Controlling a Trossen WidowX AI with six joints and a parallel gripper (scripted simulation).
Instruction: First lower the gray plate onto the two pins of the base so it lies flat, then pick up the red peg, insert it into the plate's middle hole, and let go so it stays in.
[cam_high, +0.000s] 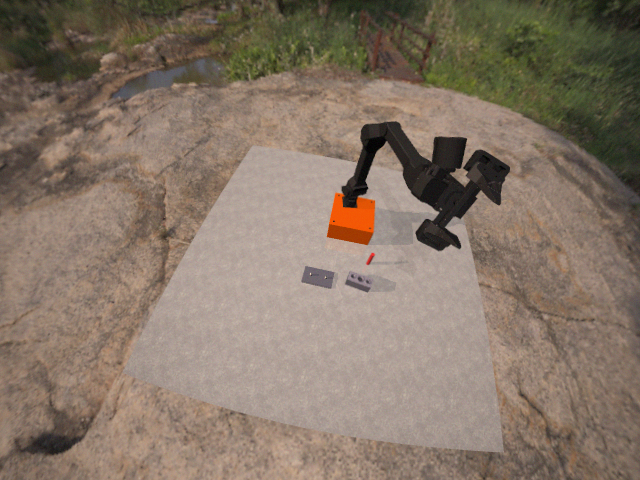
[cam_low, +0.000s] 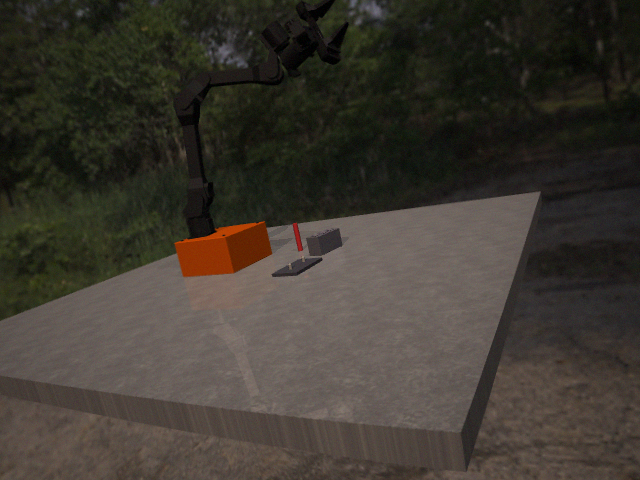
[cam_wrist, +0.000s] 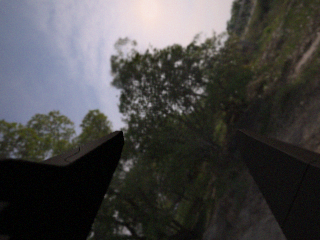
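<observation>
The gray plate is 56 cm below my gripper tip, 16 cm behind it and 3 cm to the right of it. Also, from my gripper tip: base: 59 cm below, 19 cm to the right, 18 cm behind; red peg: 56 cm below, 25 cm behind, 3 cm to the left.
</observation>
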